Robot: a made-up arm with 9 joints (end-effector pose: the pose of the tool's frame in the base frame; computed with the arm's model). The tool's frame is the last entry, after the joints. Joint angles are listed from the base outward.
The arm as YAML. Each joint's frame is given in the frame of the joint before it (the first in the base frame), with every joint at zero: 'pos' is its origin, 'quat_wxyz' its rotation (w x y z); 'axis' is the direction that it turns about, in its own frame. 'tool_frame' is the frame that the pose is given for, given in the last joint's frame.
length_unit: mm
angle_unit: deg
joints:
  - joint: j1
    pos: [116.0, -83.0, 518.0]
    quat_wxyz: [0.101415, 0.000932, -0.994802, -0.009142]
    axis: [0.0, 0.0, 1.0]
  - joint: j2
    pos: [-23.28, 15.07, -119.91]
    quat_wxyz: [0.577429, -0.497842, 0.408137, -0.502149]
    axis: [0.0, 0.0, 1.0]
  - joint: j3
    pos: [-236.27, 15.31, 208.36]
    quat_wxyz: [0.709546, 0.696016, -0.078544, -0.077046]
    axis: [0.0, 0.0, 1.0]
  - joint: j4
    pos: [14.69, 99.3, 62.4]
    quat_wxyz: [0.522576, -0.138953, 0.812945, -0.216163]
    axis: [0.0, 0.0, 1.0]
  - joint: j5
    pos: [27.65, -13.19, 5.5]
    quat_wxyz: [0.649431, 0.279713, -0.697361, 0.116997]
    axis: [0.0, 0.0, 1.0]
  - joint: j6
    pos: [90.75, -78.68, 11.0]
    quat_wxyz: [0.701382, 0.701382, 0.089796, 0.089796]
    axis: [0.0, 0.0, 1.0]
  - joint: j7
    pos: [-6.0, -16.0, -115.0]
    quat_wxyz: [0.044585, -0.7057, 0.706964, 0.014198]
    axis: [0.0, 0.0, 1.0]
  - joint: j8
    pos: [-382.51, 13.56, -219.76]
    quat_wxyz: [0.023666, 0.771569, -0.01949, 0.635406]
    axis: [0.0, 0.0, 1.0]
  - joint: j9
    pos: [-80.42, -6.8, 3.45]
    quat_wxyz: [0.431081, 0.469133, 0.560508, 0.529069]
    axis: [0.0, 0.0, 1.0]
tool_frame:
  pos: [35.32, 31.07, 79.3]
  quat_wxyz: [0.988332, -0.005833, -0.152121, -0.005]
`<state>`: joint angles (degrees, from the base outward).
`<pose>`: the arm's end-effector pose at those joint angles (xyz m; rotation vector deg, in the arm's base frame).
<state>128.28 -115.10 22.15 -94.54 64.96 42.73 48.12 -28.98 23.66</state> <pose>0.5530 0.4014 0.5233 16.68 6.80 171.78</pose>
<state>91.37 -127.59 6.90 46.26 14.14 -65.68 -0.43 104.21 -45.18</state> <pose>0.2222 -0.1776 0.5356 -134.12 104.73 52.22</pose>
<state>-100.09 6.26 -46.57 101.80 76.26 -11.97 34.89 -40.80 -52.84</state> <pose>-0.1795 0.1158 0.5359 64.05 84.33 -129.20</pose>
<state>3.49 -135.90 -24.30 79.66 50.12 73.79 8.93 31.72 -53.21</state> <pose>-0.0838 -0.4883 0.6243 -24.35 -2.23 -74.81</pose>
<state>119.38 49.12 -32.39 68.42 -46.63 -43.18 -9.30 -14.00 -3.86</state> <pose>0.5041 -0.3781 0.3615 -8.21 -85.94 -17.56</pose>
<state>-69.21 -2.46 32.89 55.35 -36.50 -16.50 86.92 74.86 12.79</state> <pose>0.0541 -0.1956 1.0365 24.95 -81.48 69.58</pose>
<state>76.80 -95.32 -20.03 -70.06 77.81 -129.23 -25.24 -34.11 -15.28</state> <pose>-0.1770 0.1215 0.5849 -58.78 -60.50 -99.07</pose>
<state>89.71 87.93 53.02 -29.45 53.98 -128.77 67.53 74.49 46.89</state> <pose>0.2850 0.0282 0.6244 -5.16 -106.72 88.80</pose>
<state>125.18 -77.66 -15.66 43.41 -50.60 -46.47 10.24 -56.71 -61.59</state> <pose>0.1266 -0.0869 1.0437 -32.81 129.83 -60.84</pose>
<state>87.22 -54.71 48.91 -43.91 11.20 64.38 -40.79 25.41 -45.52</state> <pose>0.5212 -0.2061 0.6551 -54.63 8.84 -28.30</pose>
